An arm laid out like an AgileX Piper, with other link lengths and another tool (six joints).
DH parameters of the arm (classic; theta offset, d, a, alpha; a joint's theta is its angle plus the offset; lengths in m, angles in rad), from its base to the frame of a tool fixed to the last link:
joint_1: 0 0.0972 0 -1.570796
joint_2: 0.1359 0 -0.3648 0
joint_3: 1.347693 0 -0.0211 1.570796
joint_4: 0 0.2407 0 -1.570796
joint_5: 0 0 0 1.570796
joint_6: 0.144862 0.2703 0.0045 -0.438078
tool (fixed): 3.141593 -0.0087 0 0
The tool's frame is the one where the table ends.
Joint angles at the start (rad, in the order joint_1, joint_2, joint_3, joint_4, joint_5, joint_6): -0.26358, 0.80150, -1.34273, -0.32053, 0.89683, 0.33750
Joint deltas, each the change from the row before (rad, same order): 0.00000, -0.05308, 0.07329, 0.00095, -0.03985, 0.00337; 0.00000, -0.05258, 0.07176, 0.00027, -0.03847, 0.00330; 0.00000, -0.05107, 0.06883, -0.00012, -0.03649, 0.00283; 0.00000, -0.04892, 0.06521, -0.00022, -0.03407, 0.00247; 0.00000, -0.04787, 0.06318, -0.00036, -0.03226, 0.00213; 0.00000, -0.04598, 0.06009, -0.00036, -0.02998, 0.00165
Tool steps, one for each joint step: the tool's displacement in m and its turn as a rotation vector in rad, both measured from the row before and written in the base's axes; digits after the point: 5 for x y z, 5 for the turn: -0.00935, 0.00486, -0.01083, -0.00800, -0.01693, 0.01001; -0.00900, 0.00464, -0.01142, -0.00805, -0.01659, 0.00945; -0.00843, 0.00439, -0.01167, -0.00811, -0.01596, 0.00898; -0.00772, 0.00411, -0.01174, -0.00773, -0.01510, 0.00851; -0.00720, 0.00390, -0.01207, -0.00751, -0.01430, 0.00814; -0.00655, 0.00364, -0.01210, -0.00721, -0.01326, 0.00772
